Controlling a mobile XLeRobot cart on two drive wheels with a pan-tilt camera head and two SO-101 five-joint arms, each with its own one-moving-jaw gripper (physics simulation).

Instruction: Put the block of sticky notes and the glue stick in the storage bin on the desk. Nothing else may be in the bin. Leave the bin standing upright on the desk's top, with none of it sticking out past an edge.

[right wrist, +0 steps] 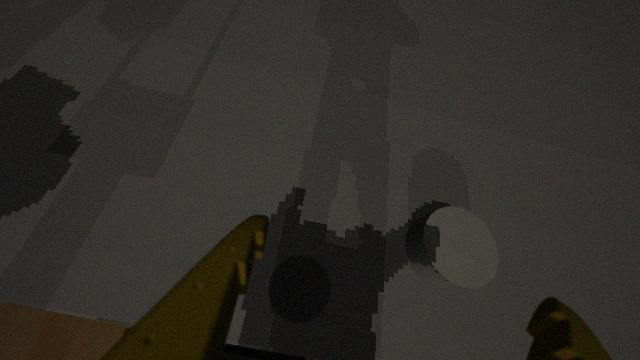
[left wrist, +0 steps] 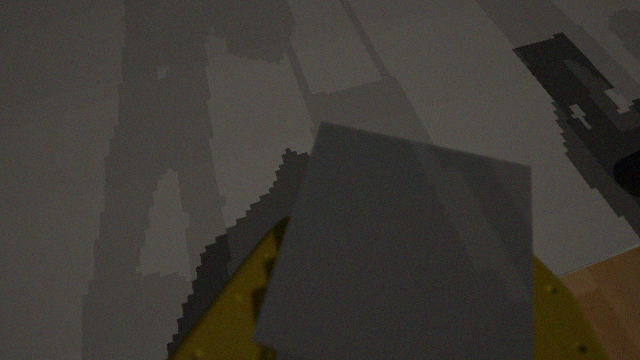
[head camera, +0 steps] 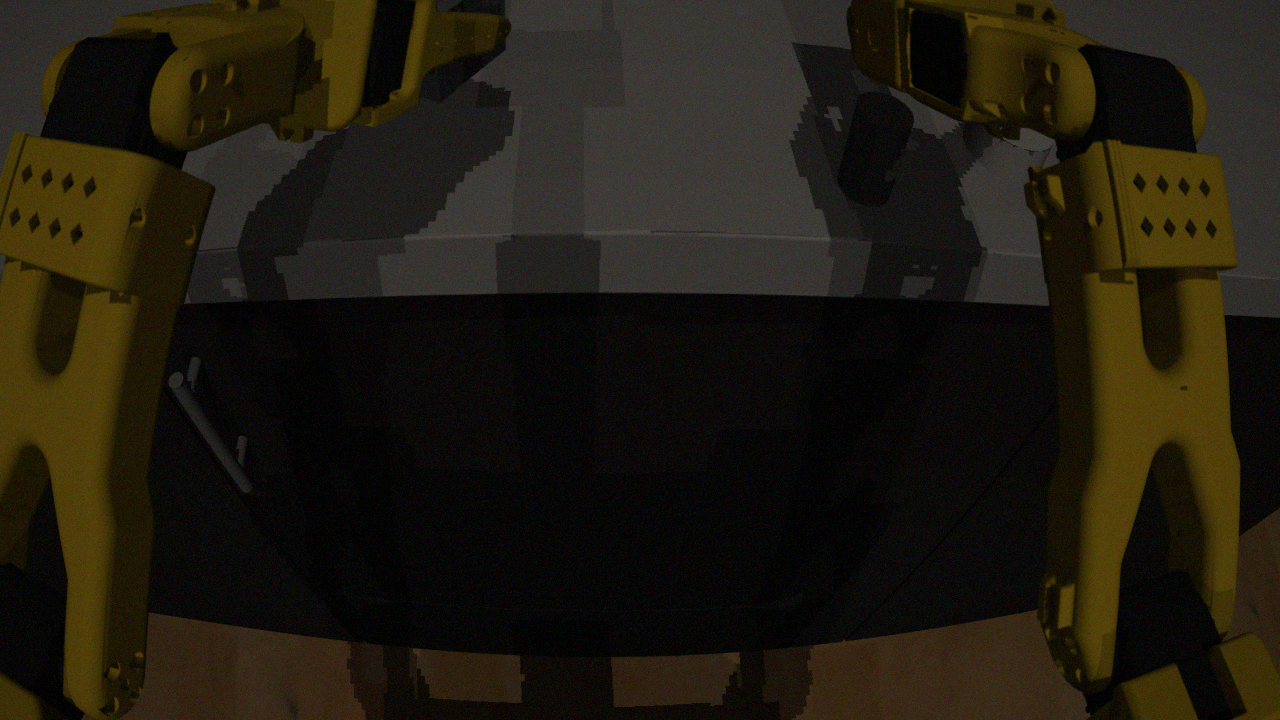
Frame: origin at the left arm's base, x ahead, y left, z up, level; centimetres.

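Where they show: left hand, tool point: (left wrist: 301,234) (head camera: 399,20); right hand, tool point: (right wrist: 266,231) (head camera: 861,19).
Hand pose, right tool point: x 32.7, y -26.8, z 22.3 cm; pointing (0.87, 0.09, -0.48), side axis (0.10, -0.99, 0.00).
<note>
Each offset is from my right tool point to the top centre of the thing. "*": to the spot under its first point. Level surfaces: height alone.
My left gripper (head camera: 503,30) (left wrist: 410,240) is shut on a plain grey block, which looks like the block of sticky notes {dx -2.0, dy +16.6, dz +2.2 cm} (left wrist: 415,235) and covers much of the jaws in the left wrist view. A dark upright cylinder, which looks like the glue stick {dx -1.2, dy -1.6, dz -3.8 cm} (head camera: 875,150) (right wrist: 300,288), stands on the desk {dz -8.8 cm} (head camera: 698,170) (left wrist: 480,75) (right wrist: 240,150) in shadow. My right gripper (right wrist: 405,260) is open above the desk. The dark cylinder shows between its jaws, nearer the left-hand one and beyond the tips, not pressed. The storage bin does not show in these views.
A wider pale cylinder {dx +3.0, dy -11.0, dz -6.4 cm} (head camera: 1015,165) (right wrist: 462,247) stands to the right of the dark one, partly hidden by my right arm in the head view. The desk's front edge (head camera: 662,234) runs below both. A grey handle {* dx -5.9, dy +33.9, dz -24.3 cm} (head camera: 210,431) is on the dark front. Wooden floor {dz -99.7 cm} (head camera: 241,662) lies beneath.
</note>
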